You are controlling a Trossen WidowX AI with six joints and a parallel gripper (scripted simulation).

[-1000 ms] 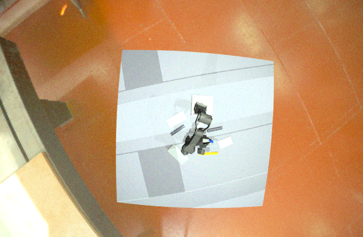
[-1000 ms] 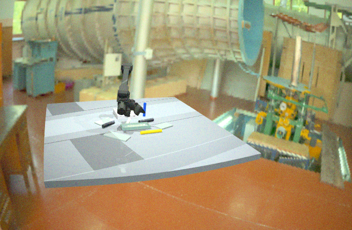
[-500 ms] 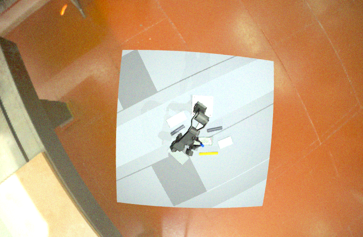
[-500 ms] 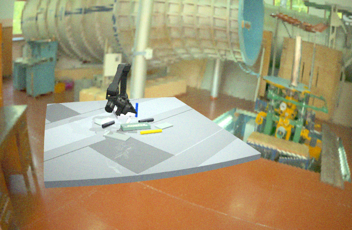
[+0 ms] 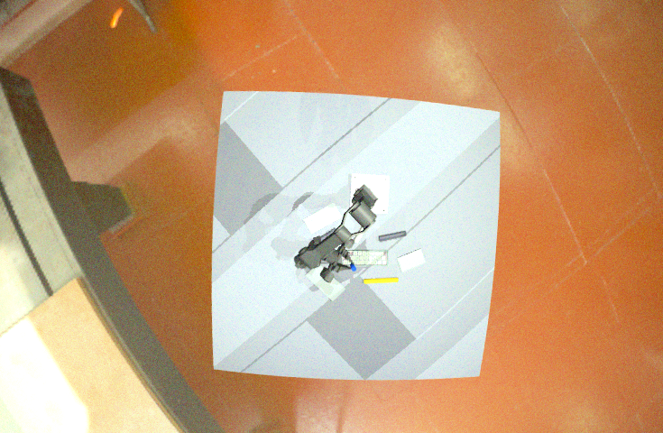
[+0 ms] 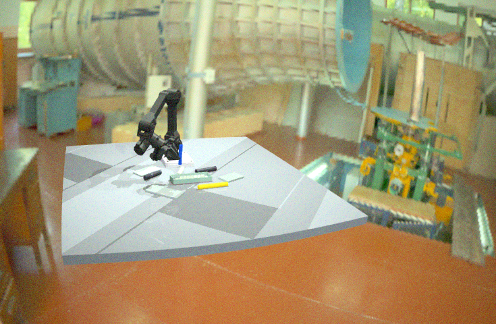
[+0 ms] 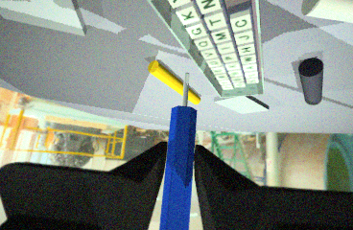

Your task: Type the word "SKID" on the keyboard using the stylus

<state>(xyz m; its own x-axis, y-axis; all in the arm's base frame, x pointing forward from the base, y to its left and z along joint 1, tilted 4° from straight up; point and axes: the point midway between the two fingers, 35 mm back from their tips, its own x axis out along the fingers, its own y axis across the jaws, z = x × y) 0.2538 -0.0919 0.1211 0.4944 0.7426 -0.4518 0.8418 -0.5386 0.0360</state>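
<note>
The yellow cylinder is 90 mm ahead of my gripper tip, 130 mm to the left of it and 110 mm below it. Round my gripper tip: blue stylus: 10 mm below; then white stick: 120 mm behind, 50 mm to the left, 110 mm below; then card: 10 mm ahead, 270 mm to the left, 120 mm below.
</note>
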